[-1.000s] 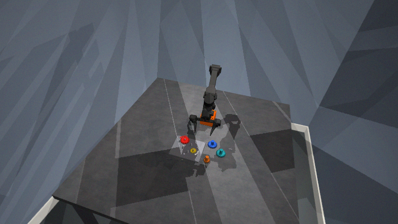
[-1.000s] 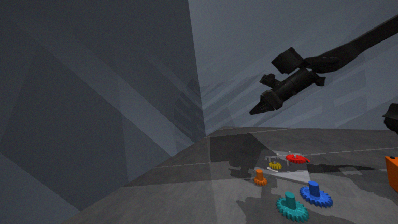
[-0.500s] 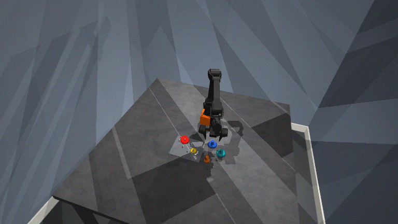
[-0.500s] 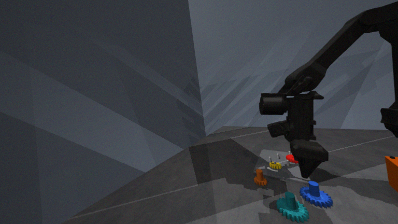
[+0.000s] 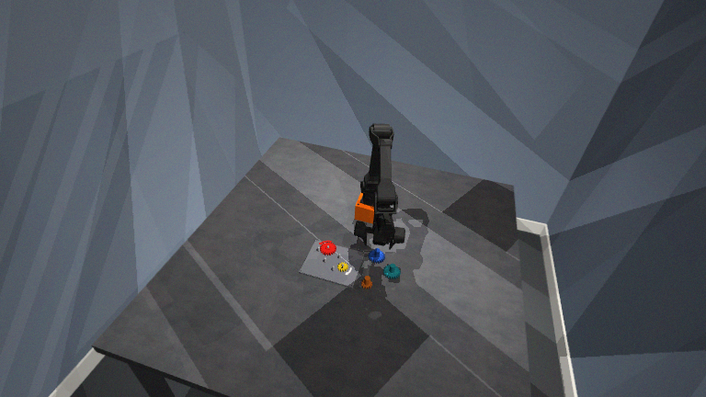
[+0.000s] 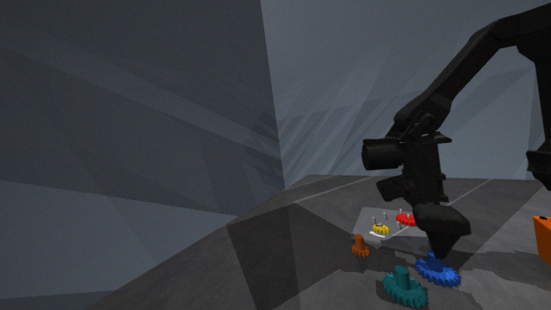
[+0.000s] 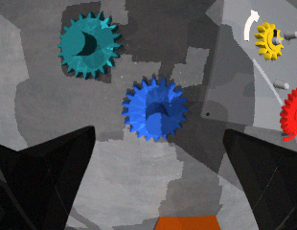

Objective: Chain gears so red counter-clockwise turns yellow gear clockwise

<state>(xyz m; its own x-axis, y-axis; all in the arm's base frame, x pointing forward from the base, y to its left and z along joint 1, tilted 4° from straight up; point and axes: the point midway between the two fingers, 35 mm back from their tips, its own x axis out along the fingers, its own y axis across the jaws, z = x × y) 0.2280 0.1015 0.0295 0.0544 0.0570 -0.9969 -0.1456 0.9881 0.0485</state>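
Right now the blue gear is 4 cm below my gripper tip. From my gripper tip the other things lie so: teal gear 7 cm to the left, 5 cm ahead, 4 cm below; then orange gear 14 cm ahead, 4 cm below; then white arrow 11 cm ahead, 8 cm to the right, 5 cm below.
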